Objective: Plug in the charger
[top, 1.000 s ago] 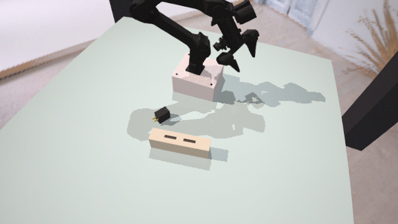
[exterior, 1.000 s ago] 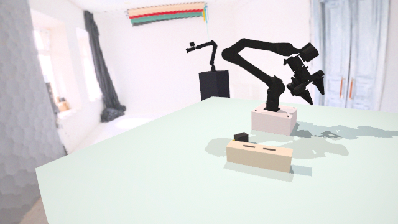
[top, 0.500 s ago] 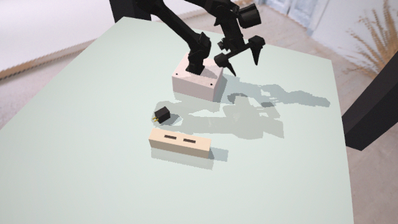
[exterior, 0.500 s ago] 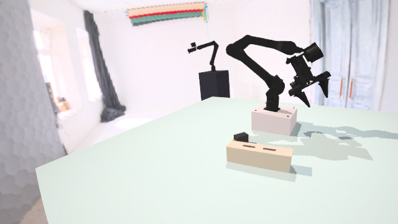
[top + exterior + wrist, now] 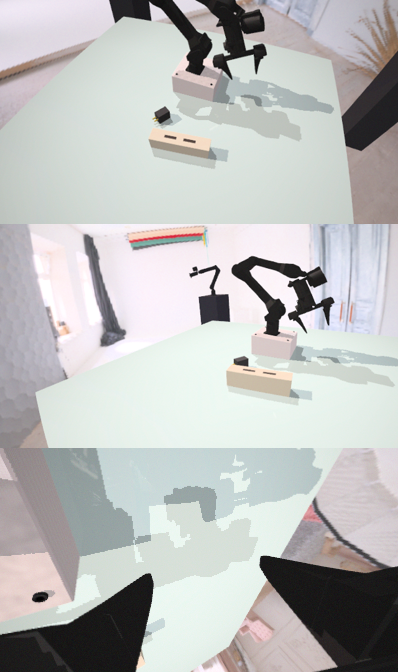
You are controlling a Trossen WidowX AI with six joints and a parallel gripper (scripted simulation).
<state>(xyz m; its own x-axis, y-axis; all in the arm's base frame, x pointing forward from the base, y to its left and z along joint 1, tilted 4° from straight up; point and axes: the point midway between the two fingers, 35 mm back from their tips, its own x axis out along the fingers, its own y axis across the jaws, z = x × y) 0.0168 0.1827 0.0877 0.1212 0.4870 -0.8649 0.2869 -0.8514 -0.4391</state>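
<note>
Now: gripper tip 25 cm to the left of the dark charger, 22 cm short of it and 11 cm above it.
</note>
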